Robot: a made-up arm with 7 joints.
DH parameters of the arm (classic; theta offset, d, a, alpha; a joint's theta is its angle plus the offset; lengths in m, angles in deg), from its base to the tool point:
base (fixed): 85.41 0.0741 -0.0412 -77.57
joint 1: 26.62 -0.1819 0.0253 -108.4
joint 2: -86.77 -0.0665 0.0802 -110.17
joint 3: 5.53 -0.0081 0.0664 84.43
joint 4: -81.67 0 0.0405 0
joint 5: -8.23 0.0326 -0.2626 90
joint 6: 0 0.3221 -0.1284 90
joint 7: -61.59 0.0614 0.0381 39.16
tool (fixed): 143.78 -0.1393 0 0
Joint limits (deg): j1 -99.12..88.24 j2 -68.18..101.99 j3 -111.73..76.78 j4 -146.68..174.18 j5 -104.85..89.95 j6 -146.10..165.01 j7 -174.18..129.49
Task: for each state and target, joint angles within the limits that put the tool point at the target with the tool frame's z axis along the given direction. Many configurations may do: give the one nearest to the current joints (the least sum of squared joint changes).
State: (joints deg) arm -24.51 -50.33 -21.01 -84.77 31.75 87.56 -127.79
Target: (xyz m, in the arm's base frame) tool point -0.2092 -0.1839 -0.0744 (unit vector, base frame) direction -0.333 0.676 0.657
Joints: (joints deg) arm -76.32 -60.51 -29.97 -124.20 9.37 134.20 -114.32
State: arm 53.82 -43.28 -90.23 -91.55 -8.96 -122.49 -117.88
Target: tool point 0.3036 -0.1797 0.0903 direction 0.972 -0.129 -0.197
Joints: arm 74.73 -18.39 -108.94 -138.67 -61.26 -143.65 -95.01
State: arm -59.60 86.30 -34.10 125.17 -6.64 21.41 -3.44
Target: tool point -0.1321 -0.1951 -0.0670 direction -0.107 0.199 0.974
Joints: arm -47.81 71.27 -38.43 110.24 -20.99 29.37 17.86
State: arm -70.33 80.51 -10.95 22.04 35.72 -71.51 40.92
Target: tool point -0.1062 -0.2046 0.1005 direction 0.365 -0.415 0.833
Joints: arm -33.76 96.66 -45.05 25.77 31.40 -41.32 11.69
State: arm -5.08 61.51 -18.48 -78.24 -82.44 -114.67 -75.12
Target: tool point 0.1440 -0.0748 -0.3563 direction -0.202 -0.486 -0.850
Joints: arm 23.55 85.11 -40.99 -78.13 -81.21 -84.69 -75.90
